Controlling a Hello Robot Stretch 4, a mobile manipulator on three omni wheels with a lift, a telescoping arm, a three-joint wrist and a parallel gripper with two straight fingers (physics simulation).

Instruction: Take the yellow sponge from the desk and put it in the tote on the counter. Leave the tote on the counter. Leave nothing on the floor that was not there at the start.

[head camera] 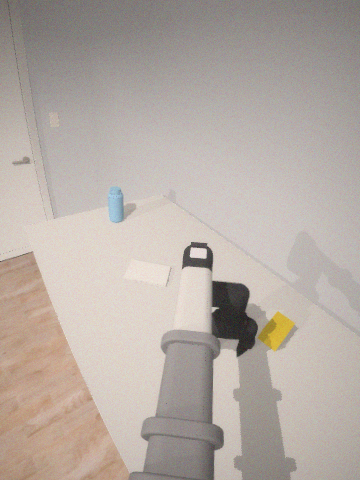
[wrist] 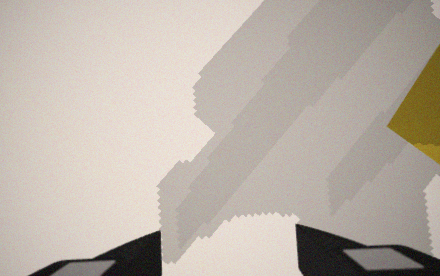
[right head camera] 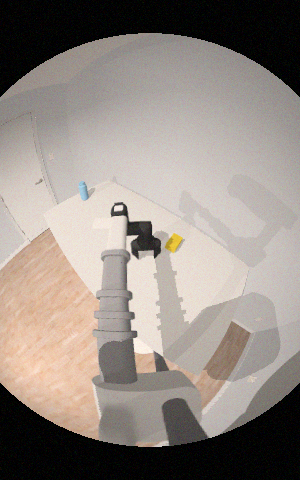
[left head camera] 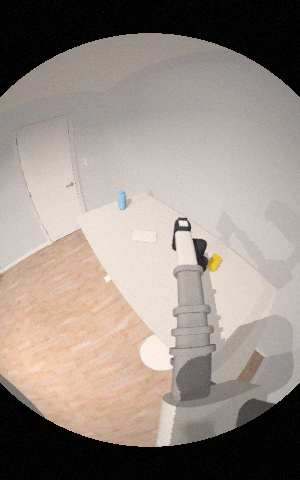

Scene:
same spot on white desk: [left head camera: 142, 271] = [head camera: 134, 339]

